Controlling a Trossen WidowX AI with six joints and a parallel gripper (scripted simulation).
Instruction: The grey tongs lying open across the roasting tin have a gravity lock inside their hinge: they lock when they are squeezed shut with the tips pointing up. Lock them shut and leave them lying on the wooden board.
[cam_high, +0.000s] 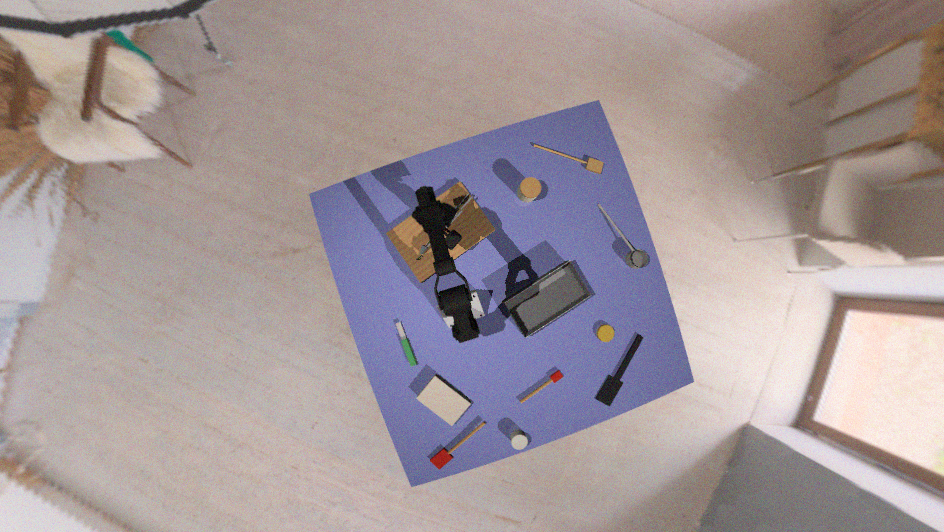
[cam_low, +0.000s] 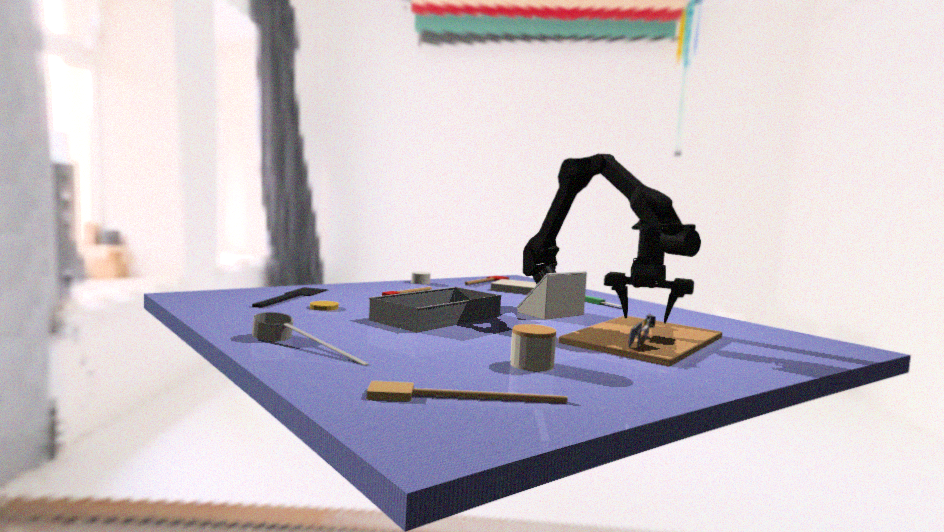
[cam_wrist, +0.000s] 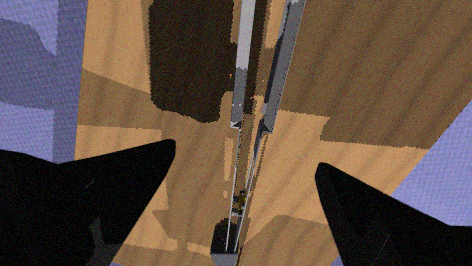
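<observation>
The wooden board is 4 cm below my gripper tip. Also, from my gripper tip: wooden lid (38 cm ahead, 2 cm to the left, 1 cm below); roasting tin (39 cm to the right, 29 cm ahead, 2 cm below); cream block (62 cm to the right, 24 cm behind, 3 cm below).
</observation>
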